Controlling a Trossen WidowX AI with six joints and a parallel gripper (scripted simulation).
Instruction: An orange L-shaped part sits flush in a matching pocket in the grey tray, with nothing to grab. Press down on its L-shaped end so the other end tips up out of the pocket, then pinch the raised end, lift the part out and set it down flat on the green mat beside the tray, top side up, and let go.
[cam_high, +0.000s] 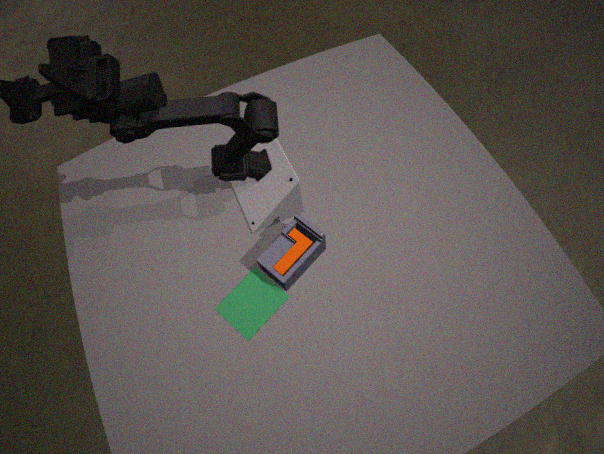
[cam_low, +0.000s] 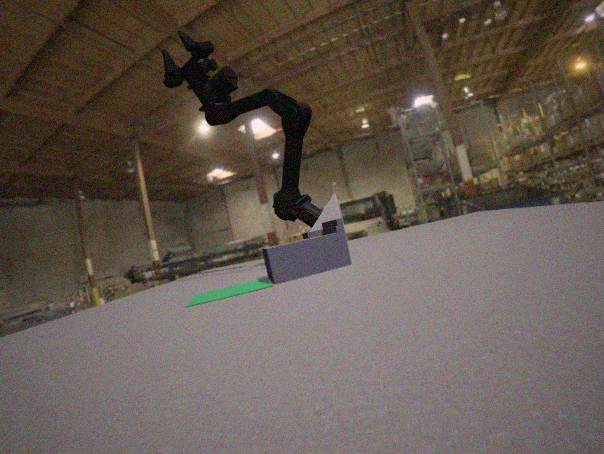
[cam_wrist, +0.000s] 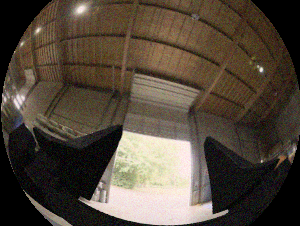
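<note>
Right now my gripper tip is 640 mm above the orange L-shaped part, 270 mm to the right of it and 50 mm short of it. The rest, counted from my gripper tip: green mat: 700 mm below, 130 mm to the left, 130 mm ahead.
</note>
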